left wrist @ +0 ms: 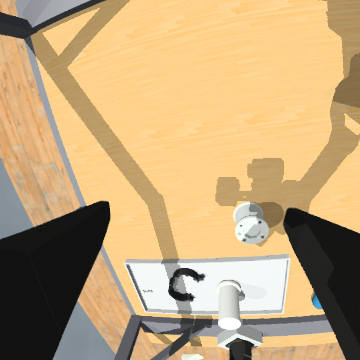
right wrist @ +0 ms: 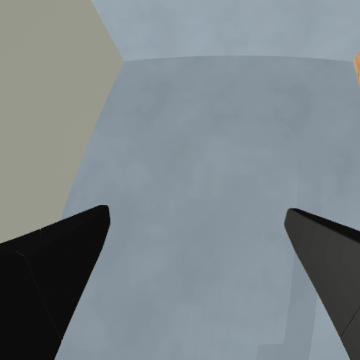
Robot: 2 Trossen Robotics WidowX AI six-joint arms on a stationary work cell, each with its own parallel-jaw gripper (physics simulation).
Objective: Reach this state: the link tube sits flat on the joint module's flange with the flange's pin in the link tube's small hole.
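Places are measured from the left arm's base along level axes (x ahead, y left, z up), in millimetres.
Where they show: left gripper, fingertip midpoint: [left wrist: 199,213]; right gripper, fingertip midpoint: [right wrist: 198,215]; right arm's base at its link origin: [left wrist: 239,344].
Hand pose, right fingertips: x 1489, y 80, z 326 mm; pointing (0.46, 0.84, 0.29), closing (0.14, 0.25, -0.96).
After its pixels a point has its place.
The joint module [left wrist: 251,229] {x 485, y -99, z -48 mm}, a short white cylinder with small dark holes around its round flange, stands on the table right of centre in the left wrist view; its pin cannot be made out clearly. A plain white tube [left wrist: 229,306] {x 690, y -122, z -19 mm}, seemingly the link tube, stands upright on the white tray, apart from the module. My left gripper [left wrist: 199,213] {x 299, y -186, z 198 mm} is open and empty, high above the table, with the module beyond its right fingertip. My right gripper [right wrist: 198,215] {x 1489, y 80, z 326 mm} is open and empty, facing a grey-blue wall; the tube and the module do not show in its view.
The white tray [left wrist: 136,280] {x 738, y -381, z -97 mm} lies near the table's edge and holds a black C-shaped clamp [left wrist: 184,284] {x 727, y -239, z -97 mm} left of the tube. A blue object [left wrist: 317,300] {x 718, y 113, z -68 mm} is partly hidden by my left gripper's right finger. A dark frame bar [left wrist: 280,324] {x 857, y 52, z -81 mm} runs beyond the tray, with a pale hexagonal part [left wrist: 225,338] {x 901, y -109, z -49 mm} near it.
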